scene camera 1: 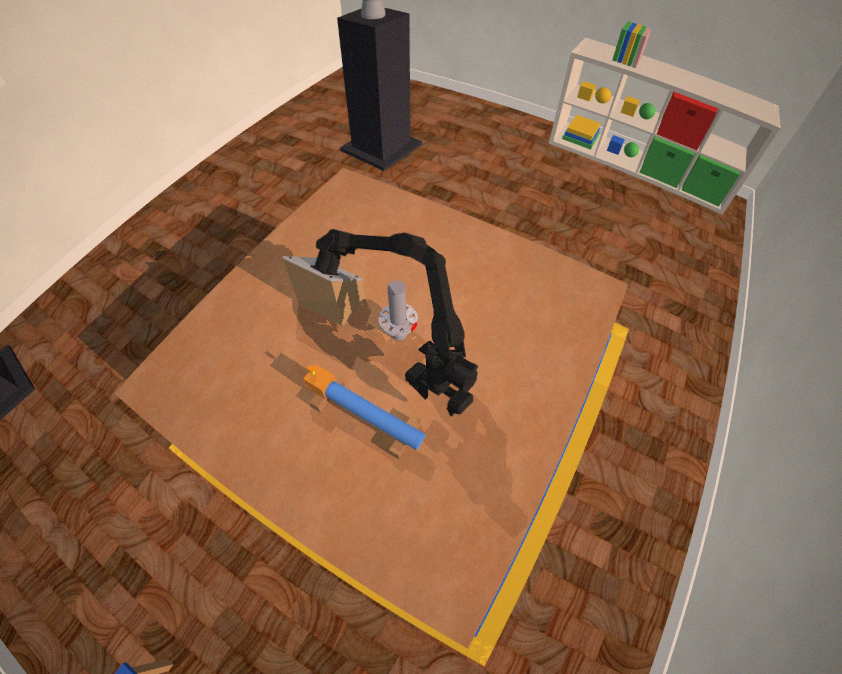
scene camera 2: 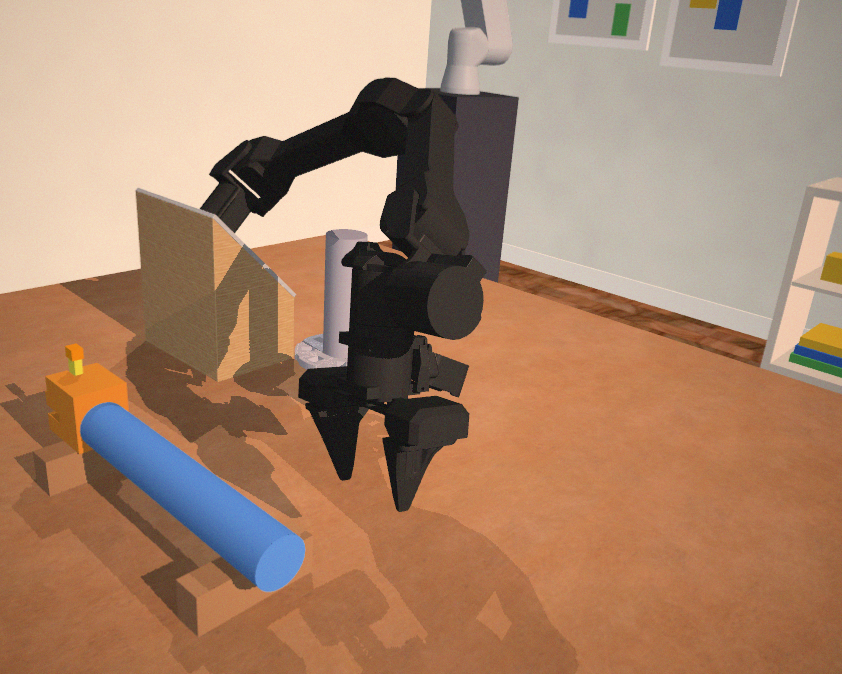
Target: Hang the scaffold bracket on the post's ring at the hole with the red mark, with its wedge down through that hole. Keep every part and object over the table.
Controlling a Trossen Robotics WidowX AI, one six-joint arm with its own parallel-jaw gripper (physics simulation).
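The scaffold bracket, a blue tube (scene camera 1: 375,414) (scene camera 2: 189,491) with an orange head (scene camera 1: 319,378) (scene camera 2: 87,393), lies across two low brown blocks. A small yellow-green wedge (scene camera 2: 75,366) with an orange top stands up from the head. The grey post (scene camera 1: 397,303) (scene camera 2: 344,295) stands upright behind the bracket and carries a pale ring (scene camera 1: 385,328) (scene camera 2: 308,352) with holes. The red mark (scene camera 1: 413,326) is on the ring's right side in scene camera 1; the arm hides it in scene camera 2. My gripper (scene camera 1: 438,405) (scene camera 2: 372,494) is open and empty, pointing down, beside the tube's plain end and apart from it.
The arm's wooden stand (scene camera 1: 316,291) (scene camera 2: 179,281) is left of the post. The brown blocks (scene camera 2: 63,467) (scene camera 2: 217,593) are under the bracket. Yellow strips (scene camera 1: 554,491) run along two table edges. A dark pedestal (scene camera 1: 379,84) (scene camera 2: 484,175) and a white shelf unit (scene camera 1: 754,101) stand beyond the table.
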